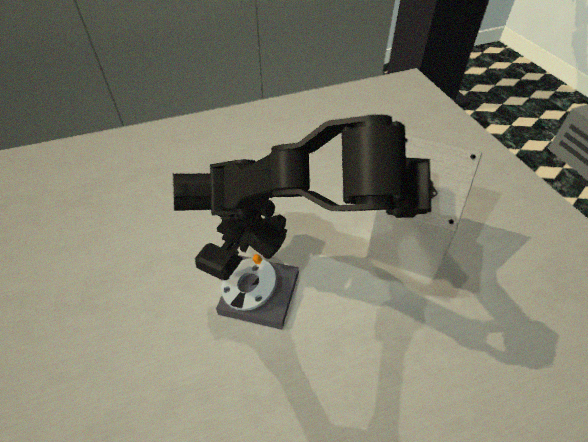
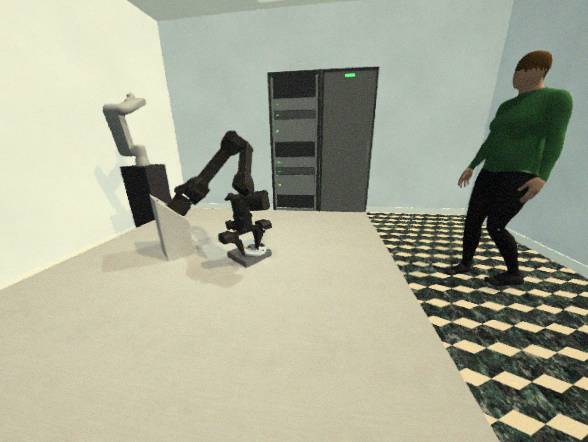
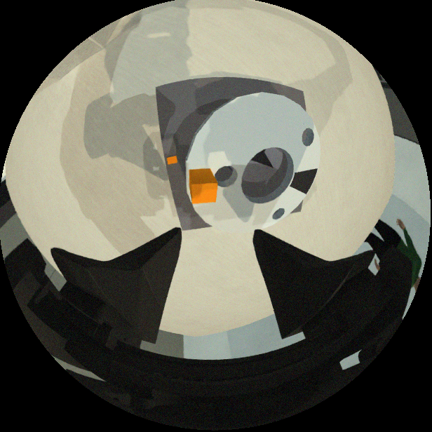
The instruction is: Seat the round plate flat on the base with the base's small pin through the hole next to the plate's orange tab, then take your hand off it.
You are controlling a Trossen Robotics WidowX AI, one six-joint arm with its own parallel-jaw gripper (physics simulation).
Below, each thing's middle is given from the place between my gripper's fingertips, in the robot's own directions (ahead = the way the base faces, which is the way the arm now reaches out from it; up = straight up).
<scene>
I see the round white plate (image 3: 233, 133) 1 cm behind my hand and 5 cm to the left of it. Also, from my hand: round hub (image 3: 264, 164) 3 cm behind, 6 cm to the left, 2 cm below; then dark square base (image 1: 272, 313) 3 cm behind, 6 cm to the left, 4 cm below.
</scene>
